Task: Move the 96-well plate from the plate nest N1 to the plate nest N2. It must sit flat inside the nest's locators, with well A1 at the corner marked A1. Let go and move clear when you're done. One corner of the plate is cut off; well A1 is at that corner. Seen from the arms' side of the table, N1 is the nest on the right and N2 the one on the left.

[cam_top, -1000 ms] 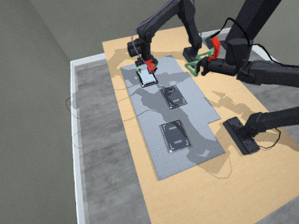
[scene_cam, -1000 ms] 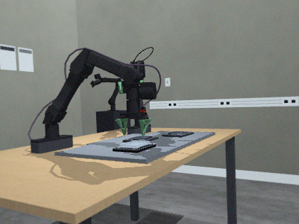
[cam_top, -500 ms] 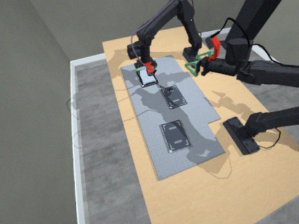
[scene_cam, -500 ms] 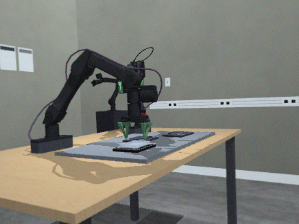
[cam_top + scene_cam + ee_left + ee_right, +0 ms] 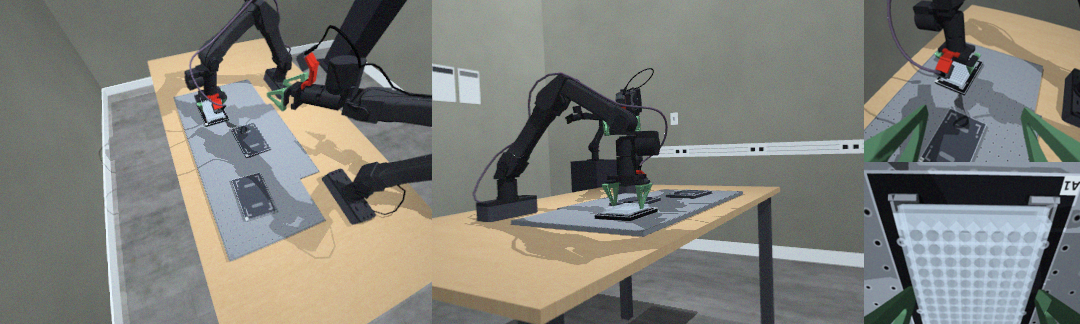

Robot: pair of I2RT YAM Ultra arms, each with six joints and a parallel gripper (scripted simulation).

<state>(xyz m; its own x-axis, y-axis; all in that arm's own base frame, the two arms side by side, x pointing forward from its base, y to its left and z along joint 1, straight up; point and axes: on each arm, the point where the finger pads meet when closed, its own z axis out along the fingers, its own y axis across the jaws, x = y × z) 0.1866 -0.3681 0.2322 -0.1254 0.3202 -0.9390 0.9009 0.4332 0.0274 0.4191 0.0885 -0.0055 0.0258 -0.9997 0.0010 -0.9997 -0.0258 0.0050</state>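
My right hand is 1 cm above the 96-well plate. Round my right hand: black nest 2 cm below.
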